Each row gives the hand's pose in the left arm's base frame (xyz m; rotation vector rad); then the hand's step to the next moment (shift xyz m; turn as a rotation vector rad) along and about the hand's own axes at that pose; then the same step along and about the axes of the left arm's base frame.
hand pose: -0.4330 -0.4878 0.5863 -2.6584 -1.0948 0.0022
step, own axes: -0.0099 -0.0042 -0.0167 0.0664 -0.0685 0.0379
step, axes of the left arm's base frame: -0.0083 -0.0081 0.0162 -0.0037 0.1017 -0.0133
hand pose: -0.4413 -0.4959 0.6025 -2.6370 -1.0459 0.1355
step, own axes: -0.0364 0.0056 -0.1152 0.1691 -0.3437 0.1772
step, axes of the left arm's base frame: -0.0003 -0.0565 0.1069 -0.1361 0.3953 -0.0580
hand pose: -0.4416 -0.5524 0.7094 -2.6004 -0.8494 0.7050
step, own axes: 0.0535 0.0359 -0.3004 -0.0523 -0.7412 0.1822
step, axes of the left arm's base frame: 0.2169 -0.0369 0.2145 -0.4779 0.5669 0.1884
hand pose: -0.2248 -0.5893 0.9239 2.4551 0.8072 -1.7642
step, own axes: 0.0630 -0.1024 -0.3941 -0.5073 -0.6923 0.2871
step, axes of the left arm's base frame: 0.3198 0.2323 0.1164 -0.6554 0.3120 0.5405
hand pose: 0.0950 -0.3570 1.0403 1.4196 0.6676 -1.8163
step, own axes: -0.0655 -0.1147 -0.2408 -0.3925 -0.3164 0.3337
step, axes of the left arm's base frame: 0.0591 0.2682 -0.0027 -0.3982 0.0238 0.4543
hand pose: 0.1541 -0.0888 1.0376 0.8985 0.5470 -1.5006
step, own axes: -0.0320 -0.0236 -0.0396 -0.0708 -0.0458 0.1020
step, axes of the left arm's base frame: -0.0158 0.0538 -0.0017 -0.0699 -0.0300 0.1083
